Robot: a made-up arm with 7 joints.
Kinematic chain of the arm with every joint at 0, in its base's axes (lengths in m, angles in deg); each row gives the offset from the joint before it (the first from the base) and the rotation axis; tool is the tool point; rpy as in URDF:
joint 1: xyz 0 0 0.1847 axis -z
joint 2: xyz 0 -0.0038 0.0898 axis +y
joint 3: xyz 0 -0.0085 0.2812 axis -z
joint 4: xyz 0 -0.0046 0.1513 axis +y
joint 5: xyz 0 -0.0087 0.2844 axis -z
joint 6: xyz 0 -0.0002 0.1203 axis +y
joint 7: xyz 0 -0.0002 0.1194 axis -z
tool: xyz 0 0 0 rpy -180 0 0
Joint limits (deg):
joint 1: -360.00..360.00
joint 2: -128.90..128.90
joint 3: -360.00..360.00
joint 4: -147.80..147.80
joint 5: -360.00..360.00
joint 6: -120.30..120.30
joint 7: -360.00..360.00
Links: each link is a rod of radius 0.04 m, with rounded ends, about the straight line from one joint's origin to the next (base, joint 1, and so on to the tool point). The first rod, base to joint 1, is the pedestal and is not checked.
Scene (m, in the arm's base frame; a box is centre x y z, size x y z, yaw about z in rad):
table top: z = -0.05
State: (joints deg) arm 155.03 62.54 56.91 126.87 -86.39 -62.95 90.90
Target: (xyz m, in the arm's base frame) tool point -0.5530 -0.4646 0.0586
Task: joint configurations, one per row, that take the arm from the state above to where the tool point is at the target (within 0.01 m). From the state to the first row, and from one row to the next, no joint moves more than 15 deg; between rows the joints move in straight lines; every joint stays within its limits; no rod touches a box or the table.
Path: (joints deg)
1: 144.67 66.16 49.83 113.80 -83.67 -59.46 90.90
2: 134.32 69.79 42.75 100.73 -80.96 -55.97 90.90
3: 123.96 73.41 35.67 87.66 -78.24 -52.48 90.90
4: 113.61 77.04 28.59 74.58 -75.52 -48.99 90.90

